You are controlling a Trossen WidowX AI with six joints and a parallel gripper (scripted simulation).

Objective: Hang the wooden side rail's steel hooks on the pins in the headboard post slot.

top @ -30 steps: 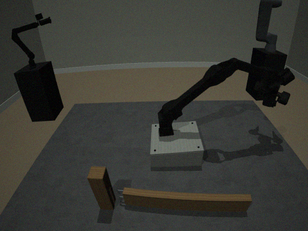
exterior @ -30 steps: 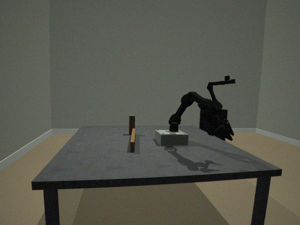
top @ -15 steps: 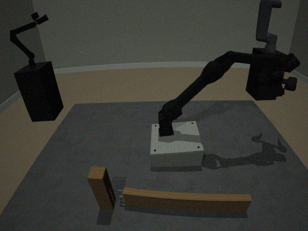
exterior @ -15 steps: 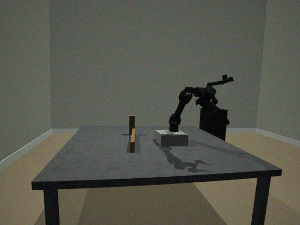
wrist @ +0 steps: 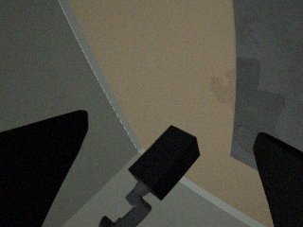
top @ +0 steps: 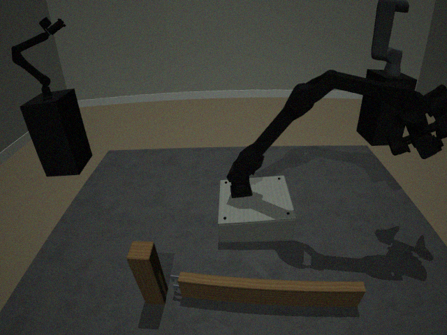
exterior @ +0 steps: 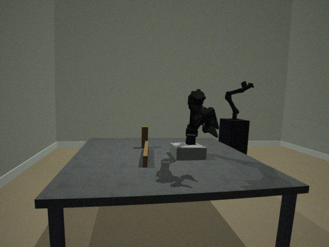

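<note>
Right now the wooden headboard post is 80 cm to the right of my gripper tip, 23 cm ahead of it and 18 cm below it.
</note>
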